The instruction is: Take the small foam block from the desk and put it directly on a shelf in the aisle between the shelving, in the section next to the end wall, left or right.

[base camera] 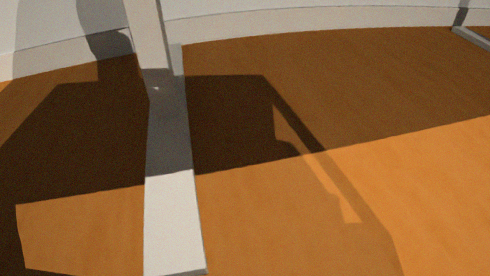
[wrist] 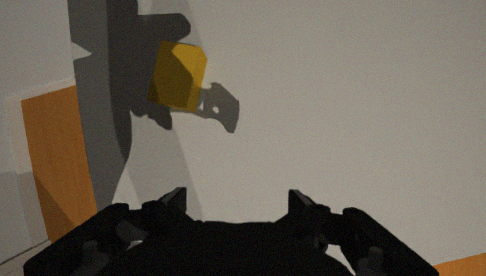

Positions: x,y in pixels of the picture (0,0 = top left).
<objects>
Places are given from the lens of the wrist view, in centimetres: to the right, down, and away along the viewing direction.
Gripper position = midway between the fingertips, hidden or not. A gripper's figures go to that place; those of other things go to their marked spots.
my gripper (wrist: 237,200): 0, 5, 16
yellow foam block (wrist: 179,69): -9, -10, 26
</objects>
